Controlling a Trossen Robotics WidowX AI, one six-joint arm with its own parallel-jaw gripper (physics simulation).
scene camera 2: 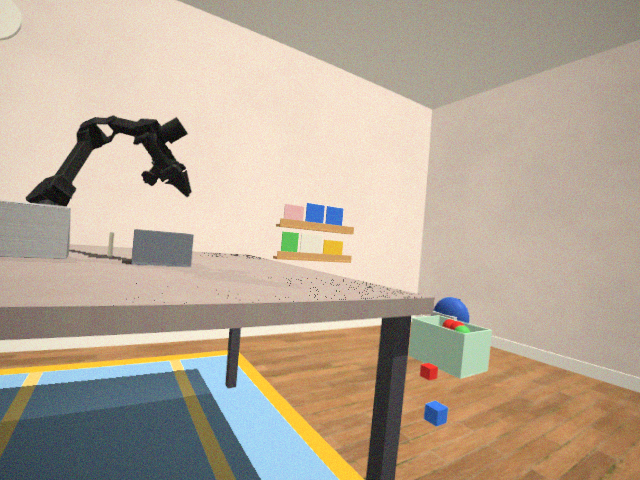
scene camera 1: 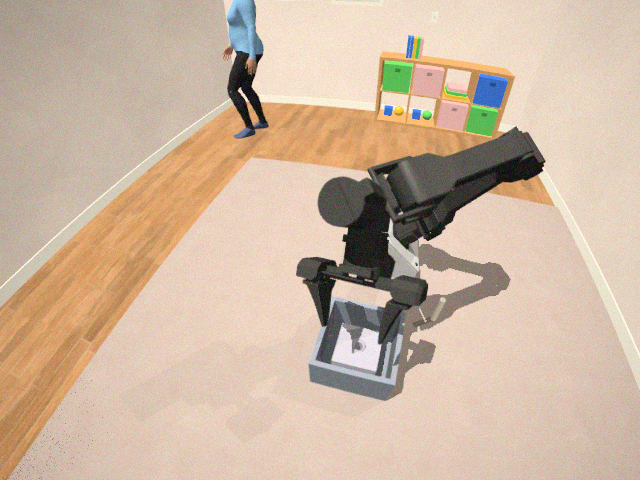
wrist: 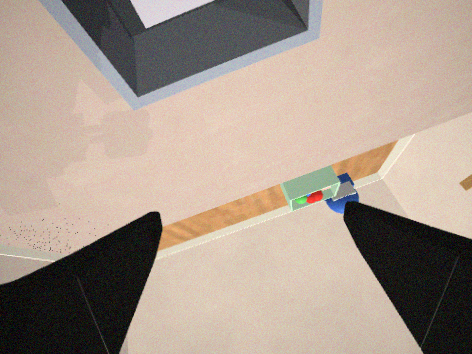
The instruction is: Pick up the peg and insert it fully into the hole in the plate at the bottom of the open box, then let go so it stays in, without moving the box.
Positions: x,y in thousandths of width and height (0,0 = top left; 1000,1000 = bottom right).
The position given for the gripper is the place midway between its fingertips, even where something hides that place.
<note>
In view: the gripper (scene camera 1: 548,697), a grey-blue box (scene camera 1: 593,805) and a plate (scene camera 1: 559,726).
The grey-blue box is seen too in scene camera 2 (scene camera 2: 243,518) and in the wrist view (wrist: 308,185). The gripper shows as well in scene camera 2 (scene camera 2: 296,407) and in the wrist view (wrist: 537,609). Scene camera 2 does not show the plate, which is hidden by the grey-blue box.
</note>
